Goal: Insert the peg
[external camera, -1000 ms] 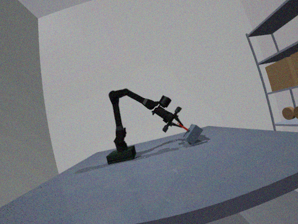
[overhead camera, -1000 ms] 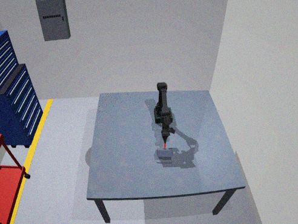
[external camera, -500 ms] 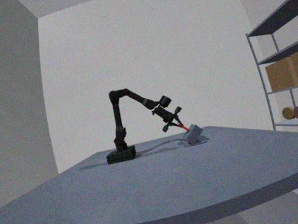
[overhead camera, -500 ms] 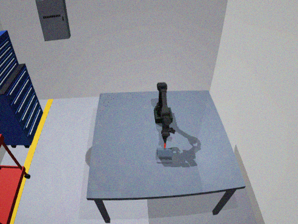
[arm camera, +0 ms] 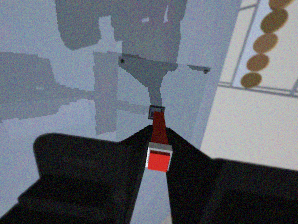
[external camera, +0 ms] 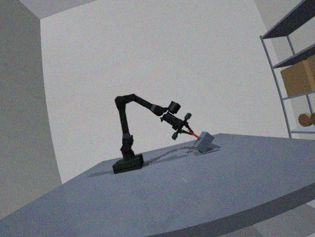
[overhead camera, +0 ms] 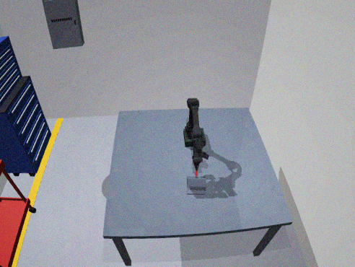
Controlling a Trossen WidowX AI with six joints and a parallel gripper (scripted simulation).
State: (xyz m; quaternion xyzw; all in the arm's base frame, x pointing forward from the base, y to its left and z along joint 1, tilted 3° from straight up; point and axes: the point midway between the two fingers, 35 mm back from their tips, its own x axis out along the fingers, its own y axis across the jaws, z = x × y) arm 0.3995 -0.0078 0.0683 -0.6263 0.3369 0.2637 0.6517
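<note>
Right now my gripper tip is 60 mm above the panel, 50 mm short of it and 10 mm to the left of it. Also, from my gripper tip: red peg: 10 mm behind, 10 mm above.
</note>
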